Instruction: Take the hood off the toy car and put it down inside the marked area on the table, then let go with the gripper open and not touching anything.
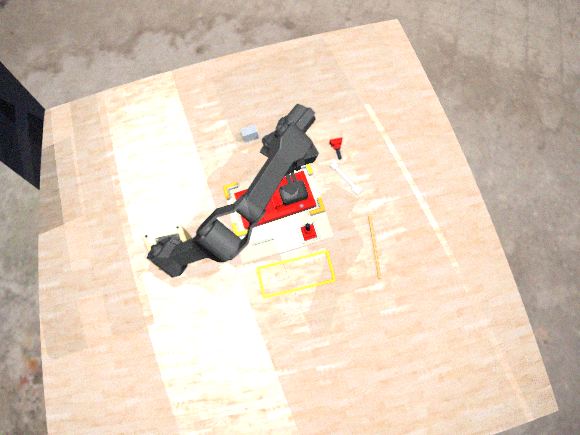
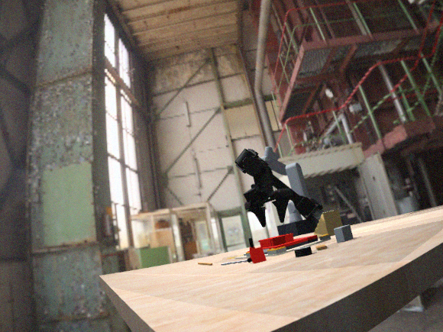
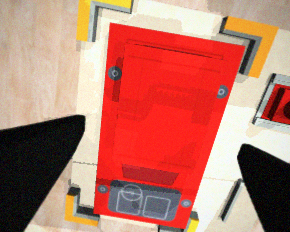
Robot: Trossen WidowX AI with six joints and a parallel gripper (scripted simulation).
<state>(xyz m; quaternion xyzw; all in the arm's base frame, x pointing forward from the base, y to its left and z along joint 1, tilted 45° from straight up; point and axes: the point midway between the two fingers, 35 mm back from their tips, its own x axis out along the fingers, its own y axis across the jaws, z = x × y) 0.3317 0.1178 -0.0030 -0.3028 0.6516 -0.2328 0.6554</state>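
Now: gripper tip 5 cm above the red hood. Round my gripper tip: small wheel (23 cm to the left, 11 cm ahead, 8 cm below); then wooden stick (20 cm to the right, 18 cm ahead, 9 cm below).
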